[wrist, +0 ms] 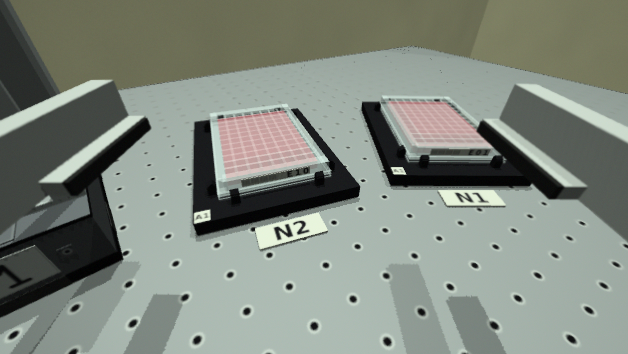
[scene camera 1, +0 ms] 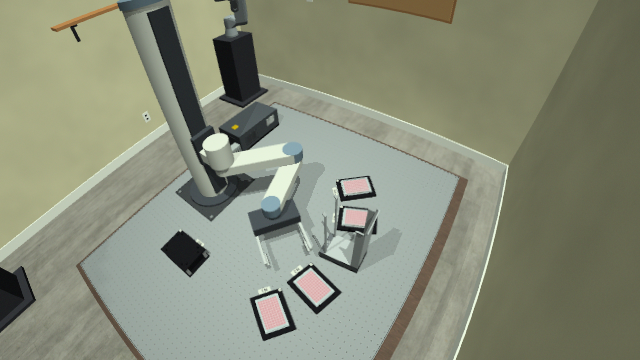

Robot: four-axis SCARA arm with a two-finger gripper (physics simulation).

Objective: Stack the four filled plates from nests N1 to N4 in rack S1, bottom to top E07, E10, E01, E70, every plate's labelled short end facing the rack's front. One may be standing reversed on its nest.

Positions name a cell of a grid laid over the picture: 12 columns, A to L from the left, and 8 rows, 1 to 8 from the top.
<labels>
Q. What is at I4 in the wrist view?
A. A black nest.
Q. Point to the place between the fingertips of my gripper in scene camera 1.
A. F6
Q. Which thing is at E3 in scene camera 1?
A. A dark grey controller box.
</labels>
